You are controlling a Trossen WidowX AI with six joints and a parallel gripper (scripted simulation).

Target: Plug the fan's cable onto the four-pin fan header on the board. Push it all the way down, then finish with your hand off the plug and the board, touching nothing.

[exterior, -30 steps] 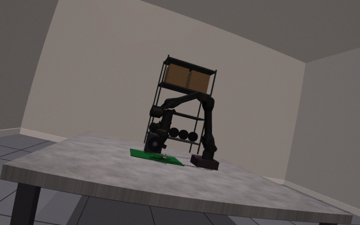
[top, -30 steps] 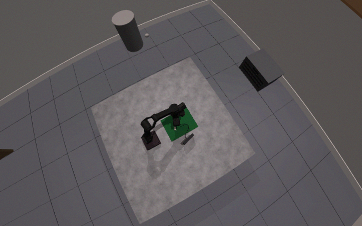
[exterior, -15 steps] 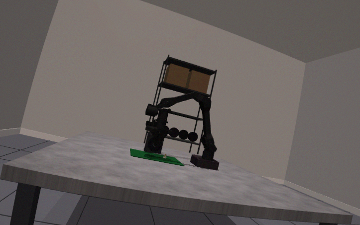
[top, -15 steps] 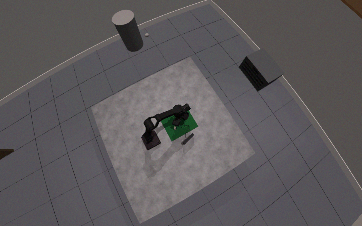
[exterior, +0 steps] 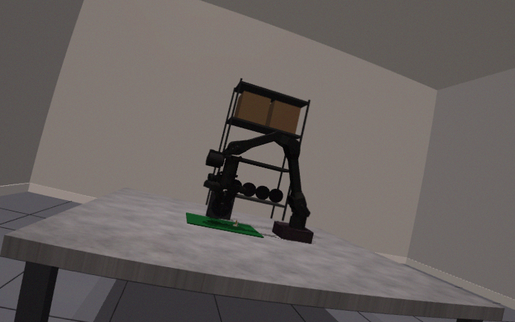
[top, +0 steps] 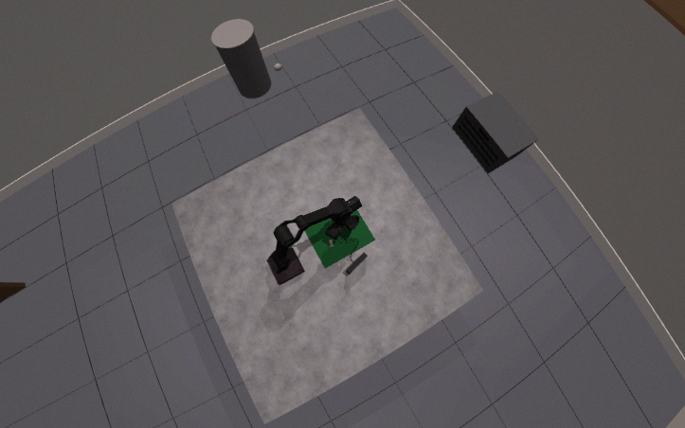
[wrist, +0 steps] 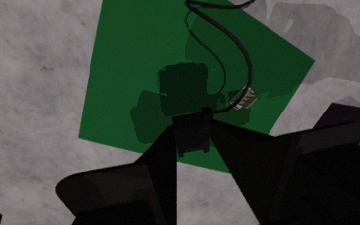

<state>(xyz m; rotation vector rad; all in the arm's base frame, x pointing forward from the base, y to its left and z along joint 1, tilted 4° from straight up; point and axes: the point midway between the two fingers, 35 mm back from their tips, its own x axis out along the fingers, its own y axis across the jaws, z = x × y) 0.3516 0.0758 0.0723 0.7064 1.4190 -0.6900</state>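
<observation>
The green board is 2 cm behind my gripper tip, 3 cm to the right of it and 9 cm below it. From my gripper tip the other things lie so: black fan: 20 cm to the right, 1 cm below; then white four-pin header: 8 cm behind, 6 cm to the right, 7 cm below; then black plug: 1 cm behind, 1 cm to the left.
</observation>
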